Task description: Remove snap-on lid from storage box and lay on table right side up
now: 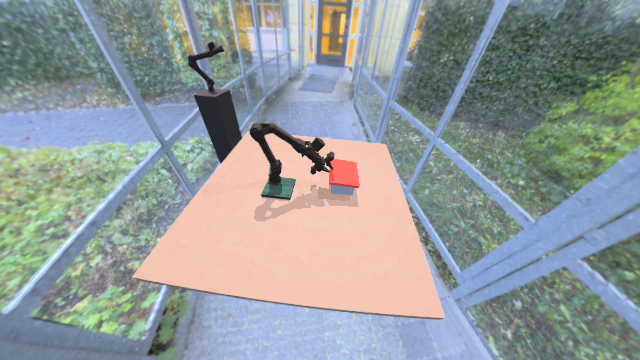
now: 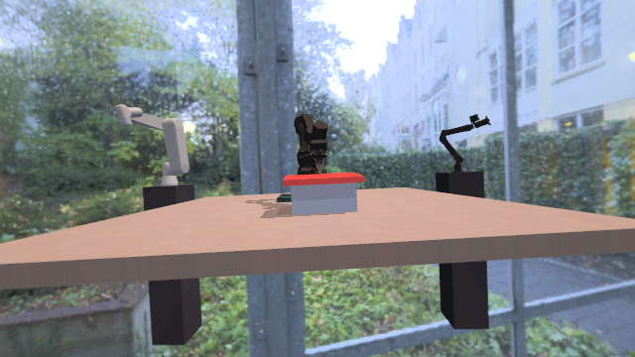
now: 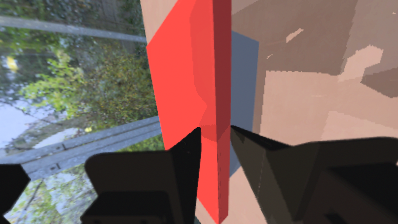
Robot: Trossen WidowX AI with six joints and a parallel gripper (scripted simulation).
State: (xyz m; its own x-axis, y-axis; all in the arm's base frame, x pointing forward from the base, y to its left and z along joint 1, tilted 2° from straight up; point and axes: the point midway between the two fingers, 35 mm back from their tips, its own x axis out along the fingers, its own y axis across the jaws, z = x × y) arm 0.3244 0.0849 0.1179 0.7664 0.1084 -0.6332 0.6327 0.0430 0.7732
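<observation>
Right now the red lid is 80 mm ahead of my gripper tip and 10 mm to the left of it. The rest, counted from my gripper tip: grey storage box 80 mm ahead, 10 mm to the left, 50 mm below.
</observation>
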